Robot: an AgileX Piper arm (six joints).
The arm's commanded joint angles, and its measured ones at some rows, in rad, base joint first. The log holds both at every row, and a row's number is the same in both.
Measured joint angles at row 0:
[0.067 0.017 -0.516 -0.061 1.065 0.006]
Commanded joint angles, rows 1 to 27:
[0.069 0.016 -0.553 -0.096 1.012 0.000]
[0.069 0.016 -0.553 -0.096 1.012 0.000]
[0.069 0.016 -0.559 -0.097 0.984 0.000]
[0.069 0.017 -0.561 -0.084 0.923 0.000]
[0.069 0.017 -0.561 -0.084 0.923 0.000]
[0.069 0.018 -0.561 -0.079 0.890 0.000]
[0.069 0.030 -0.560 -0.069 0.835 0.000]
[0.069 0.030 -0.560 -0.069 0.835 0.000]
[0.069 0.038 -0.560 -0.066 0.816 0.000]
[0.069 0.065 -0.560 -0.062 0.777 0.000]
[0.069 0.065 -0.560 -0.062 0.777 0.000]
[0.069 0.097 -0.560 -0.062 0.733 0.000]
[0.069 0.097 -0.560 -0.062 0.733 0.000]
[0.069 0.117 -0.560 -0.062 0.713 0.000]
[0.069 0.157 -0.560 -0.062 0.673 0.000]
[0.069 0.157 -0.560 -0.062 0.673 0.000]
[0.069 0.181 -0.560 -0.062 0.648 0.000]
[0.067 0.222 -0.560 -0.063 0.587 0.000]
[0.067 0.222 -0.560 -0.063 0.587 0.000]
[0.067 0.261 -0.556 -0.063 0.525 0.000]
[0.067 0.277 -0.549 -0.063 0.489 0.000]
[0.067 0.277 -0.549 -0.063 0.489 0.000]
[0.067 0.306 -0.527 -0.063 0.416 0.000]
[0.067 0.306 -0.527 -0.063 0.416 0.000]
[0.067 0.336 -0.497 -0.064 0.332 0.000]
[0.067 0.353 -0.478 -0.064 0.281 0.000]
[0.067 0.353 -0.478 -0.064 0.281 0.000]
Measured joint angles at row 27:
[0.067 0.318 -0.517 -0.062 0.415 0.006]
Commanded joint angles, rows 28 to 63:
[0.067 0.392 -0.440 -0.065 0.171 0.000]
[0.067 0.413 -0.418 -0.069 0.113 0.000]
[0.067 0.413 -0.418 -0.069 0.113 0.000]
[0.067 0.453 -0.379 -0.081 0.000 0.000]
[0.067 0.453 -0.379 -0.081 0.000 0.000]
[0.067 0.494 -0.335 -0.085 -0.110 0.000]
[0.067 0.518 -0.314 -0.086 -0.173 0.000]
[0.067 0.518 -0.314 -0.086 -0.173 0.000]
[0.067 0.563 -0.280 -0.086 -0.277 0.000]
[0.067 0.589 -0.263 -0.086 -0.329 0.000]
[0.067 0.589 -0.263 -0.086 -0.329 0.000]
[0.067 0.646 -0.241 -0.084 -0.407 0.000]
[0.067 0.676 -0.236 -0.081 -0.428 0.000]
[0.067 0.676 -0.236 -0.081 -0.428 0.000]
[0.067 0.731 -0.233 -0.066 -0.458 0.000]
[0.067 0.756 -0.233 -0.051 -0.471 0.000]
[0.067 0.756 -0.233 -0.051 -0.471 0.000]
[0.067 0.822 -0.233 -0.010 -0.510 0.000]
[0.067 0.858 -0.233 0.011 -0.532 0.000]
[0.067 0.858 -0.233 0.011 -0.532 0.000]
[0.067 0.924 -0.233 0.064 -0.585 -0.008]
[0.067 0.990 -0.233 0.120 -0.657 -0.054]
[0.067 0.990 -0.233 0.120 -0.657 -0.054]
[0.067 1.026 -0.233 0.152 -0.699 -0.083]
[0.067 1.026 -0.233 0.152 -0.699 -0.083]
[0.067 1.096 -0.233 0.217 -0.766 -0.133]
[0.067 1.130 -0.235 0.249 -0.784 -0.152]
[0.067 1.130 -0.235 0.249 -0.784 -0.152]
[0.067 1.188 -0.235 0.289 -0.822 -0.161]
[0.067 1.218 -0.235 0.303 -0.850 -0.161]
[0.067 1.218 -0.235 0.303 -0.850 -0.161]
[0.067 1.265 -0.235 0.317 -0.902 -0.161]
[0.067 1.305 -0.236 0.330 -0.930 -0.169]
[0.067 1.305 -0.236 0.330 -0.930 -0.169]
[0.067 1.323 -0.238 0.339 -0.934 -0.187]
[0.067 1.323 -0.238 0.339 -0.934 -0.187]
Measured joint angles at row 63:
[0.067 1.282 -0.237 0.312 -0.878 -0.155]
